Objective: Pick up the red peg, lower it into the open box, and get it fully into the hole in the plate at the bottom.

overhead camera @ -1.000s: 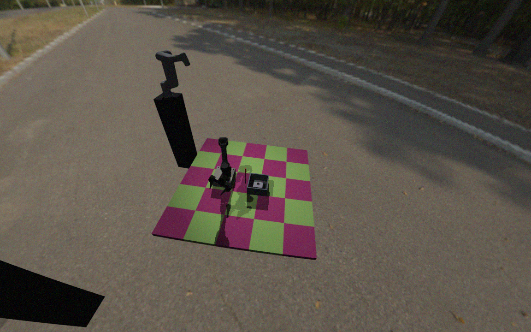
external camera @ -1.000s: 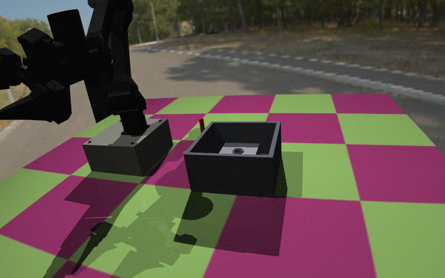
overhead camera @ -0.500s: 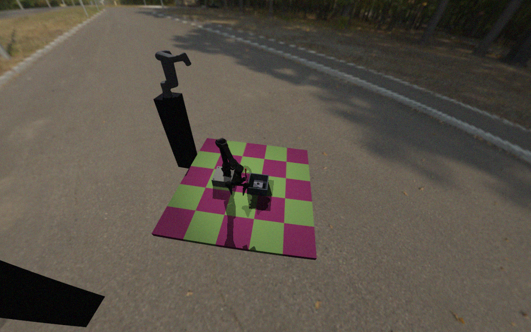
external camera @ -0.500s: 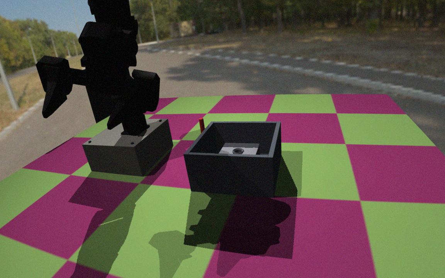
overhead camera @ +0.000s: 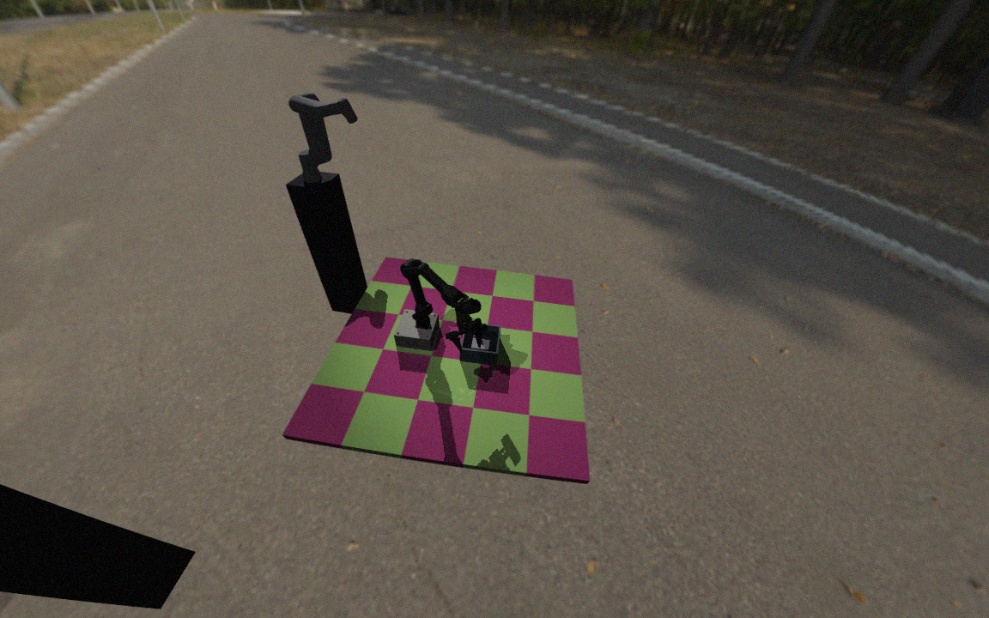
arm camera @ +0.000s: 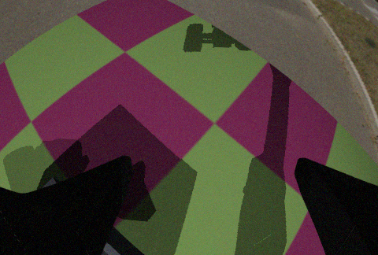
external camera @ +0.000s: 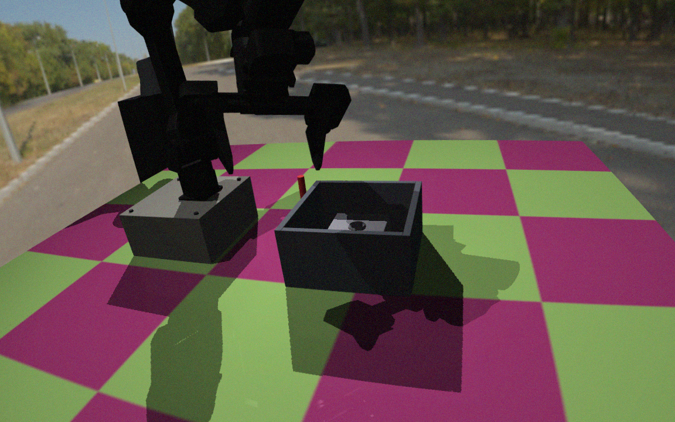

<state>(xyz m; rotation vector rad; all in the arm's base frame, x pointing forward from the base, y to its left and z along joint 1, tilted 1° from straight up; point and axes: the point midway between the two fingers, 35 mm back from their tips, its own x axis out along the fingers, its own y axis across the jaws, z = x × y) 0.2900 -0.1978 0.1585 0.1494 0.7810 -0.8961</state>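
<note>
The red peg is 350 mm to the left of my gripper tip, 180 mm below it and 150 mm behind it. The rest, counted from my gripper tip: grey plate 190 mm to the left, 180 mm below, 20 mm ahead; dark grey box 200 mm below, 190 mm to the left, 20 mm ahead.
</note>
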